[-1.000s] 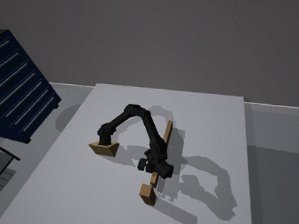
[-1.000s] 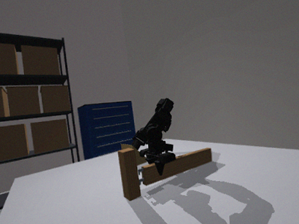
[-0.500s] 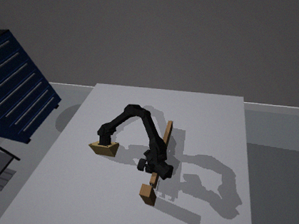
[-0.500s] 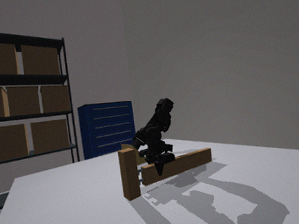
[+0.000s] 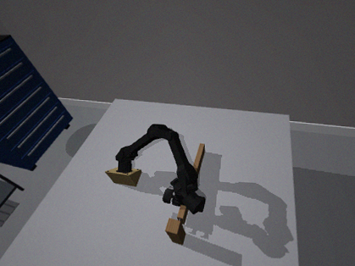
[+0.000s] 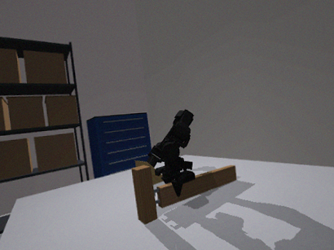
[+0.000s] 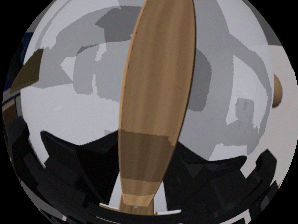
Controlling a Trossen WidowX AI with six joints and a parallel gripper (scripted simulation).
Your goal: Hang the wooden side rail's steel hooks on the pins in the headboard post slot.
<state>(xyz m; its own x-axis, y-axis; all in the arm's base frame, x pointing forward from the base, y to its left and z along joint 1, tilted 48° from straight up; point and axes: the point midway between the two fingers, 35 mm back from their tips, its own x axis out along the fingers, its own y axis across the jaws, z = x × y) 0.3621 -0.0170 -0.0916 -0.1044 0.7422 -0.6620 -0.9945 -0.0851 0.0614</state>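
Now: the headboard post 13 cm to the right of my gripper tip and 4 cm above it.
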